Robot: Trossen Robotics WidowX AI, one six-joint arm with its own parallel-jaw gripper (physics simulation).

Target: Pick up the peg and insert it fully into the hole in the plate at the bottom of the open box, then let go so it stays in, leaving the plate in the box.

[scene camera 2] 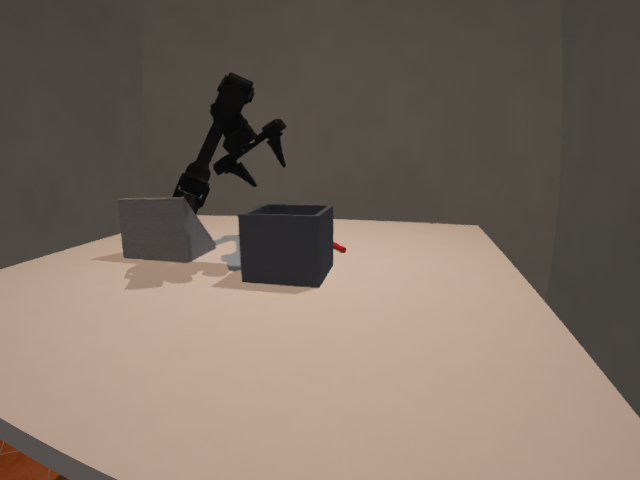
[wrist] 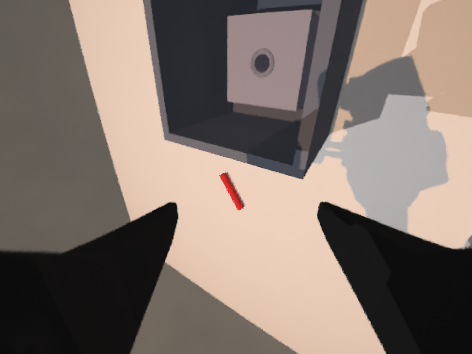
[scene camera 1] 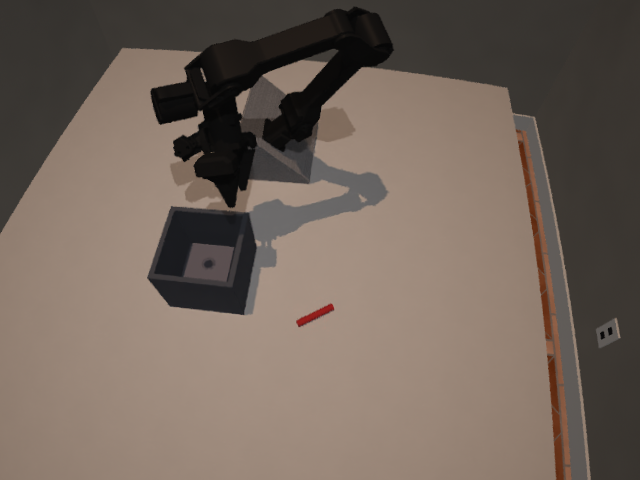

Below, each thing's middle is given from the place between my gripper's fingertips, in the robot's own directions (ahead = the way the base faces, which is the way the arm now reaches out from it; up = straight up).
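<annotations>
The dark box (scene camera 1: pixel 184 226) is 8 cm to the right of my hand and 6 cm ahead of it, at 13 cm below it. I also see the pale plate (scene camera 1: pixel 212 262), which is 8 cm to the right of my hand, 6 cm ahead of it and 17 cm below it.
</annotations>
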